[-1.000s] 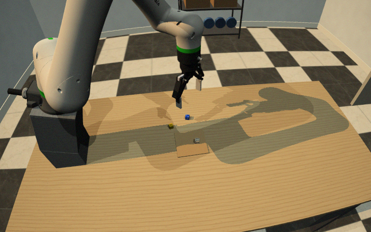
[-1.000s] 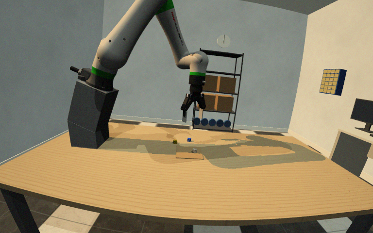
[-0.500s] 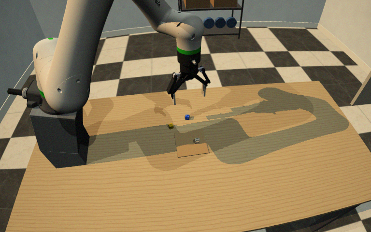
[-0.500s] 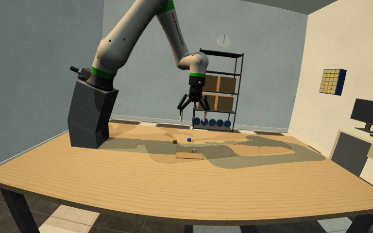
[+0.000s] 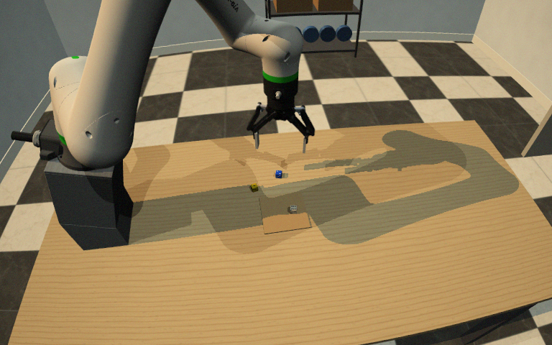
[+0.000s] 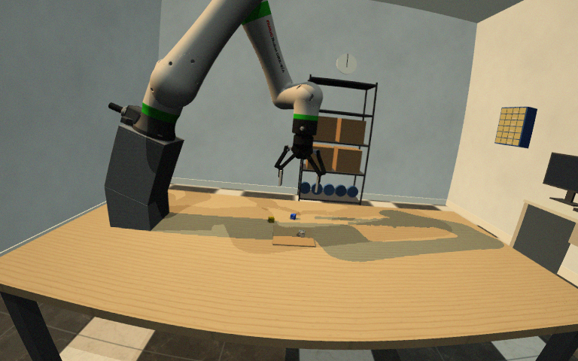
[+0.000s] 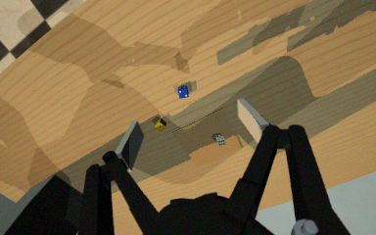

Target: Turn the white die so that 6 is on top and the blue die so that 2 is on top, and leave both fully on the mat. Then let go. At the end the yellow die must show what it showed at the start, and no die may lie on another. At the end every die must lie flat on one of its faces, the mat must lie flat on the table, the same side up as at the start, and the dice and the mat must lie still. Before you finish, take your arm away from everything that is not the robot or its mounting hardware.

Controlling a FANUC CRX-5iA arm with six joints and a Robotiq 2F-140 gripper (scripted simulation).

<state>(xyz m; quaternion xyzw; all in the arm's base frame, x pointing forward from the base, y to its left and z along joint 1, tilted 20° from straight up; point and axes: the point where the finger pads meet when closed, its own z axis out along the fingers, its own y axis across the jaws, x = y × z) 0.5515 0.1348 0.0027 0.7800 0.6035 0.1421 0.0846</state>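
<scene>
Now: the blue die 10 mm behind my hand and 130 mm below it. The rest, counted from my hand: white die 20 mm ahead, 150 mm to the right, 130 mm below; tan mat 10 mm behind, 150 mm to the right, 140 mm below; yellow die 100 mm behind, 50 mm to the right, 130 mm below.
</scene>
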